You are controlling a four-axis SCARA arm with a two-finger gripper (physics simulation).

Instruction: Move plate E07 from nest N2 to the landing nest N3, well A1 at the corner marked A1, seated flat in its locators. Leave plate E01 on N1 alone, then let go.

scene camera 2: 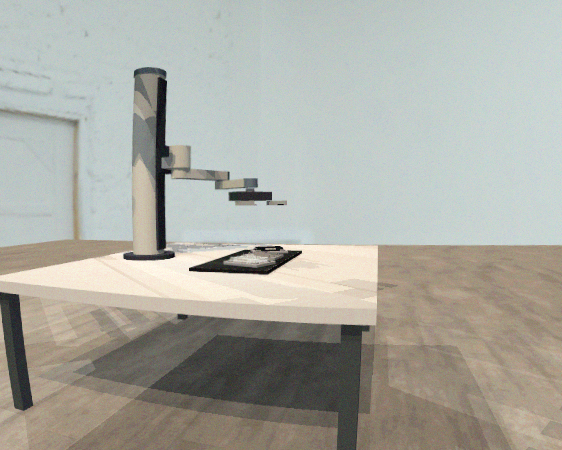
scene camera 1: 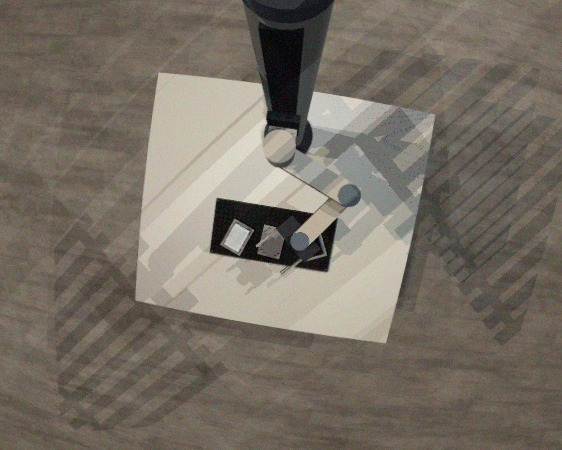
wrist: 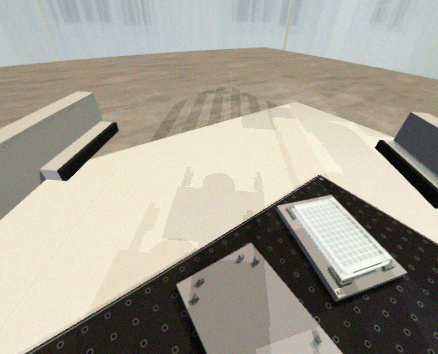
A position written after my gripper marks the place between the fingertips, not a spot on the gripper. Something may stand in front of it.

My gripper [scene camera 1: 269, 260] carries nothing. A clear well plate [wrist: 346, 246] rests on a grey nest [wrist: 351, 286]. Further things: a grey nest [wrist: 240, 296].
My gripper also shows in the wrist view [wrist: 246, 119].
